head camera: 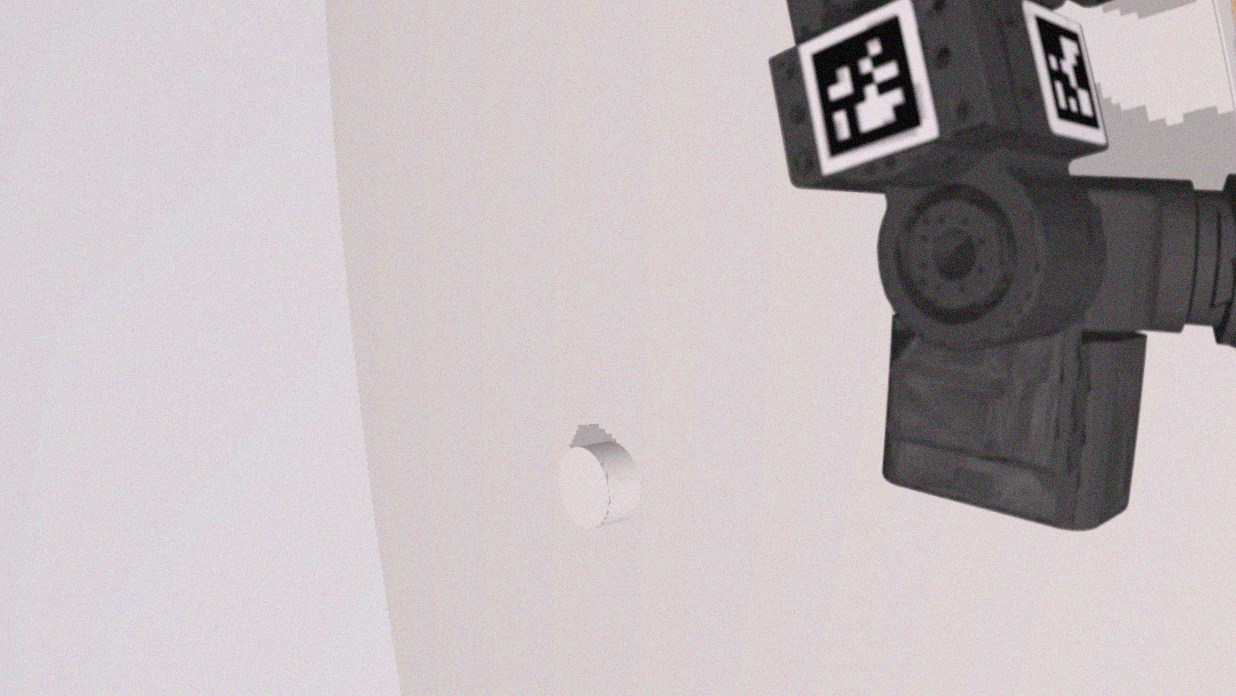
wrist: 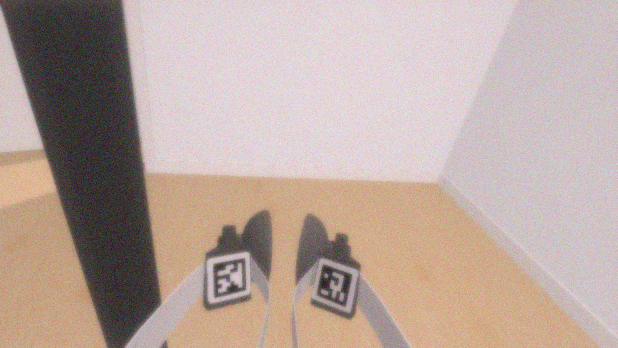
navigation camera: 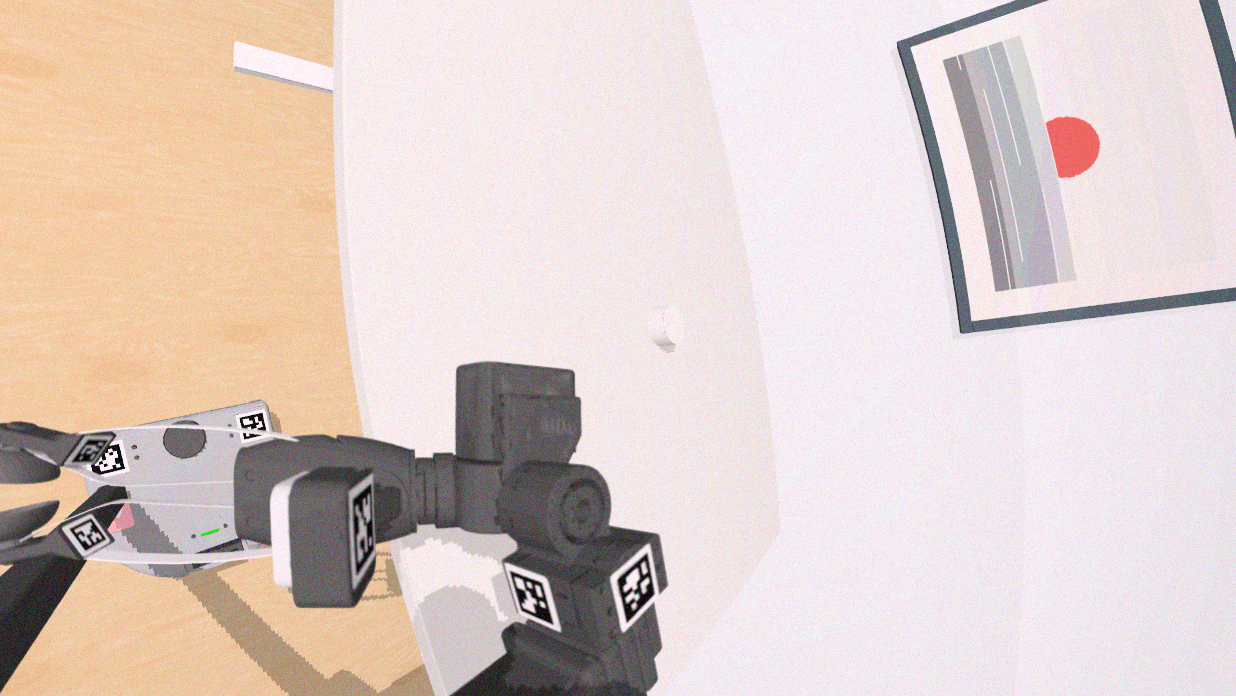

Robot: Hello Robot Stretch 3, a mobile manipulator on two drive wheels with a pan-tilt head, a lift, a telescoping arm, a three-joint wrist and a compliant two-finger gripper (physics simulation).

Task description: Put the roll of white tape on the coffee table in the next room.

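Where they show: gripper, fingertip midpoint: (wrist: 285, 236); robot's base, origin of the base link: (navigation camera: 185, 436).
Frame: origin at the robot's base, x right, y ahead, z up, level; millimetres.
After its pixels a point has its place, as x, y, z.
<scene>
The roll of white tape (head camera: 597, 485) {477, 49, 974} (navigation camera: 667, 329) {473, 46, 975} stands on its edge on a round white table top (head camera: 777, 588) {367, 110, 950} (navigation camera: 513, 187) {285, 207, 950}. It is hard to pick out against the white surface. My wrist (head camera: 994, 260) {137, -18, 1109} (navigation camera: 559, 508) {136, -15, 1105} hangs over the table, well to one side of the roll. In the wrist view my gripper (wrist: 285, 236) {-88, 40, 907} has its fingertips close together with nothing between them, over bare wooden floor.
A framed picture (navigation camera: 1001, 171) {888, 210, 1440} hangs on the white wall beside the table. Wooden floor (navigation camera: 244, 224) {198, 494, 0} (wrist: 407, 249) {-901, 952, 1} lies around it, with my base (navigation camera: 191, 479) {-6, -77, 160} at the table's edge. A dark upright post (wrist: 92, 167) stands left of the fingers, and a wall corner (wrist: 446, 177) {-1479, 1589, 90} lies ahead.
</scene>
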